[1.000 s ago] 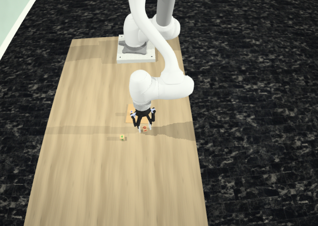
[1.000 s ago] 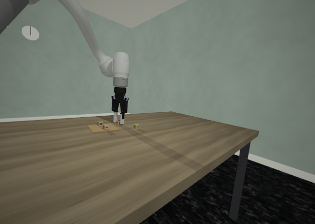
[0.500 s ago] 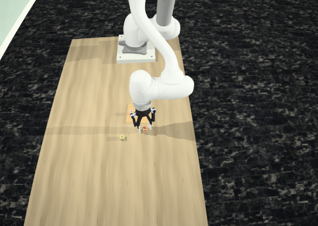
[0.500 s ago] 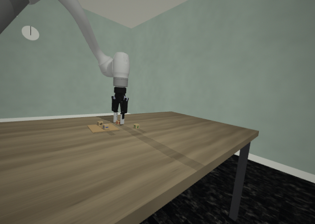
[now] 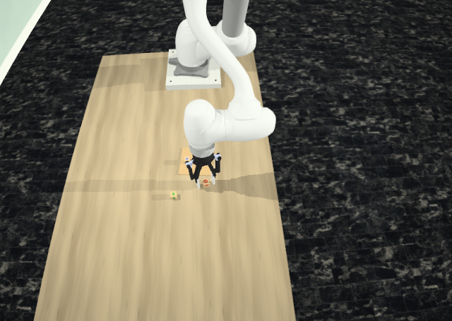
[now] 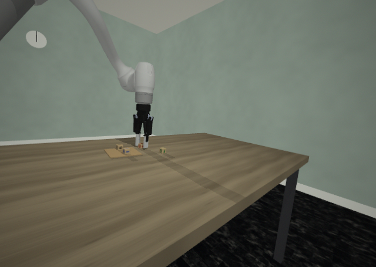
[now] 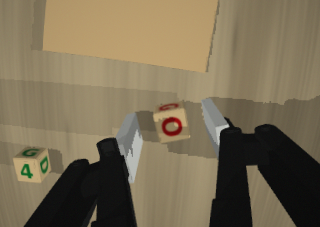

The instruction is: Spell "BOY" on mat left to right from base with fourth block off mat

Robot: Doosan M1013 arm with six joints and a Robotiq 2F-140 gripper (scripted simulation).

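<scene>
Right now the tan square mat is 110 mm behind my hand, 50 mm to the right of it and 40 mm below it.
</scene>
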